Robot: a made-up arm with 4 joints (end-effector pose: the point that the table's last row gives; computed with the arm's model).
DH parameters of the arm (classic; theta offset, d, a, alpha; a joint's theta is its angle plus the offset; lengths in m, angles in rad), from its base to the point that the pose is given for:
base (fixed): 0 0.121 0 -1.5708
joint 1: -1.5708 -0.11 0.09 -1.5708
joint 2: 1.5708 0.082 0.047 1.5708
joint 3: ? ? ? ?
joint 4: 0 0.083 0.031 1.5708
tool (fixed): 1.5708 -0.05 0 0
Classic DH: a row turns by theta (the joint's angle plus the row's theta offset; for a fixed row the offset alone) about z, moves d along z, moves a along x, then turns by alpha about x.
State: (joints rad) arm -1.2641 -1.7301 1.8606 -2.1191
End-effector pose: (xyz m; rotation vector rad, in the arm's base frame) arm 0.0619 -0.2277 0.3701 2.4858 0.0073 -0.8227
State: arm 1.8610 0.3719 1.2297 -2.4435
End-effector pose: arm -0.0952 -0.1037 -0.1504 -0.7663 -0.0135 1.3771
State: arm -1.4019 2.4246 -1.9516 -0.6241
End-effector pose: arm -0.2261 0.0358 -0.0093 0.7732 0.8743 0.5446
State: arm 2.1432 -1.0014 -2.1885 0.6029
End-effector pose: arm 0.0463 -0.2982 0.2227 -1.2677 0.1926 -0.4674
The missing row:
joint 3: 0 -0.157 0.18 -1.5708
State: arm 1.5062 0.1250 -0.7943 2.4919
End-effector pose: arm -0.0656 -0.2854 0.0657 1.3786 -0.2450 -1.7943
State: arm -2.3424 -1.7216 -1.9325 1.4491
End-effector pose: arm -0.0893 -0.2900 -0.0675 0.0977 1.9950 0.1581
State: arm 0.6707 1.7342 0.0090 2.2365
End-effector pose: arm 0.0984 0.0658 -0.0222 -2.2100 0.3357 0.7584
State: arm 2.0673 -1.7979 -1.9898 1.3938
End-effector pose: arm 0.2120 -0.2861 0.0928 -0.0759 0.0588 0.2098
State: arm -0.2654 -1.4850 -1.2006 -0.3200
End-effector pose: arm -0.1675 -0.3216 0.3640 -1.4229 -0.9224 -1.3584
